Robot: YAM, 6 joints.
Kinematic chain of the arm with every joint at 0, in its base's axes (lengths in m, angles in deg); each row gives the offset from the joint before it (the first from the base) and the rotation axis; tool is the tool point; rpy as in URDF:
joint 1: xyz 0 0 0.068 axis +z
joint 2: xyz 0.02 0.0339 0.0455 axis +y
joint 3: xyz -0.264 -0.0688 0 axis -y
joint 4: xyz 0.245 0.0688 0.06 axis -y
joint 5: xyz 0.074 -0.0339 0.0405 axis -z
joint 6: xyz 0.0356 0 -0.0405 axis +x
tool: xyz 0 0 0 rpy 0 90 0
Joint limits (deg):
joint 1: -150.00..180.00
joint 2: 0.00..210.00
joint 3: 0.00..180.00
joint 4: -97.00..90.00
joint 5: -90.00..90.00
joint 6: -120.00..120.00
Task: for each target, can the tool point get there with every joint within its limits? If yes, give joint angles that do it. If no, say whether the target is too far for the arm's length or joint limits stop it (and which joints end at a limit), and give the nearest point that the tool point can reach.
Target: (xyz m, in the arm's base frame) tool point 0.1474 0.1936 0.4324
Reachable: yes | joints 51.64 65.37 76.95 -26.98 -7.38 55.93
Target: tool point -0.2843 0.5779 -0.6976
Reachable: no: too far | nearest point -0.1901 0.3865 -0.3312 | short by 0.424 m
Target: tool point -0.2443 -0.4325 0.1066
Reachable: yes | joints -122.29 136.41 97.70 -17.04 -43.56 -88.74
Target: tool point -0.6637 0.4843 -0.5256
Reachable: no: too far | nearest point -0.4197 0.3063 -0.2583 | short by 0.403 m
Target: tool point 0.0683 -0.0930 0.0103
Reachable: yes | joints -47.30 149.08 39.56 -76.95 21.19 3.51
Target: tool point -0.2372 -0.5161 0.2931
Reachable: yes | joints -111.72 140.60 124.39 30.27 55.68 -79.24
